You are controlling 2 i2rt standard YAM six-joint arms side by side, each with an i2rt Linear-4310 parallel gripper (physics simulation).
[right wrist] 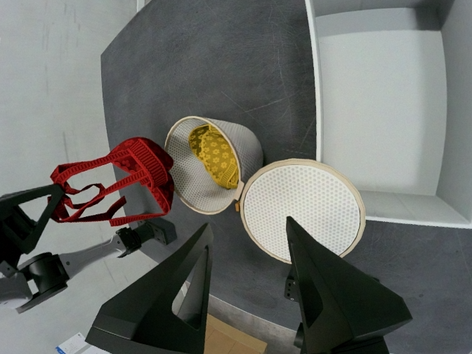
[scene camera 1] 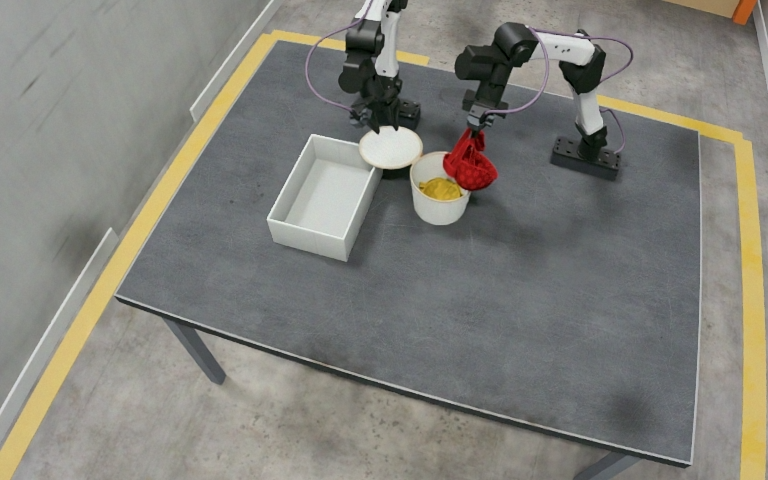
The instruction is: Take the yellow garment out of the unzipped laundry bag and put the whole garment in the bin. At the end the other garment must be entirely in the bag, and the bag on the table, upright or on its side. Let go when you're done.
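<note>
The white laundry bag (scene camera 1: 438,210) (right wrist: 245,145) stands upright and open, its round lid (scene camera 1: 390,148) (right wrist: 302,207) folded out toward the bin. The yellow garment (scene camera 1: 440,189) (right wrist: 216,156) lies inside the bag. My left gripper (scene camera 1: 474,131) (right wrist: 61,187) is shut on the straps of the red garment (scene camera 1: 475,169) (right wrist: 142,162), which hangs in the air by the bag's rim, on the right in the scene view. The white bin (scene camera 1: 308,240) (right wrist: 382,105) shows no garment inside. My right gripper (scene camera 1: 387,129) (right wrist: 247,226) is open and empty, above the lid.
The bin stands at the left of the bag in the scene view, close to the lid's edge. The left arm's base (scene camera 1: 586,158) stands on the table (scene camera 1: 453,316) at the right. The right arm's base (scene camera 1: 408,113) is behind the lid.
</note>
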